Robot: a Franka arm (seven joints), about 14 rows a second.
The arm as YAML. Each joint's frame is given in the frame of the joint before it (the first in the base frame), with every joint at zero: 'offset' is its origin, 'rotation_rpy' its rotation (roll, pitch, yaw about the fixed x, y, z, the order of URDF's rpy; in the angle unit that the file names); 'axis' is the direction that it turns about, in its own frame. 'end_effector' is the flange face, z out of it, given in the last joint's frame.
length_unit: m
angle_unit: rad
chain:
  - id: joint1
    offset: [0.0, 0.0, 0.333]
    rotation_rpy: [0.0, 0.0, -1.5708]
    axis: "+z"
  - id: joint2
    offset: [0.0, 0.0, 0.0]
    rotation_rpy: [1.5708, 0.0, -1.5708]
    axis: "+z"
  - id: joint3
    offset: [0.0, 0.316, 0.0]
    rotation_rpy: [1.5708, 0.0, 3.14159]
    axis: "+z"
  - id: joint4
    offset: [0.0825, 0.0, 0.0]
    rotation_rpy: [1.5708, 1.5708, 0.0]
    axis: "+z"
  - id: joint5
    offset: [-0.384, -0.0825, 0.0]
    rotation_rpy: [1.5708, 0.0, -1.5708]
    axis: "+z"
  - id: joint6
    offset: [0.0, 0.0, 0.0]
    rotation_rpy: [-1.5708, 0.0, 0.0]
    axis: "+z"
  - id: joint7
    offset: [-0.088, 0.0, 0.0]
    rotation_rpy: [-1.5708, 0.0, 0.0]
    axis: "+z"
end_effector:
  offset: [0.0, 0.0, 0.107]
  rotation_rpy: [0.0, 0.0, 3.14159]
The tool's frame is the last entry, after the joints.
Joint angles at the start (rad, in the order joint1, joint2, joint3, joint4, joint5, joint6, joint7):
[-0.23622, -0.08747, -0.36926, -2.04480, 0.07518, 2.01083, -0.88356]
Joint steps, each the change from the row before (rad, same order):
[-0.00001, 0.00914, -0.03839, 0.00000, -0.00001, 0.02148, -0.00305]
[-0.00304, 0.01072, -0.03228, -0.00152, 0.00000, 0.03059, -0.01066]
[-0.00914, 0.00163, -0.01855, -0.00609, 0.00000, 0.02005, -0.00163]
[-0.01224, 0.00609, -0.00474, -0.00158, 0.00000, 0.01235, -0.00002]
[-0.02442, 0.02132, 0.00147, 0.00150, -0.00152, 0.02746, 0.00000]
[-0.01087, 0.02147, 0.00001, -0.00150, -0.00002, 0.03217, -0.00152]
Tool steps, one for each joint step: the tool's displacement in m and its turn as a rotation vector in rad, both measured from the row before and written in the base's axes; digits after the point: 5 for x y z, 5 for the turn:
[-0.00920, -0.01896, -0.00320, -0.00807, -0.00898, -0.03739]
[-0.00830, -0.01776, -0.00366, -0.01486, -0.01276, -0.02762]
[-0.00885, -0.01251, -0.00210, -0.00793, -0.00903, -0.02781]
[-0.00465, -0.00795, -0.00261, -0.00549, -0.00202, -0.01810]
[-0.00379, -0.01241, -0.00708, -0.01533, 0.00065, -0.02479]
[0.00031, -0.00736, -0.00822, -0.01570, -0.00098, -0.01185]

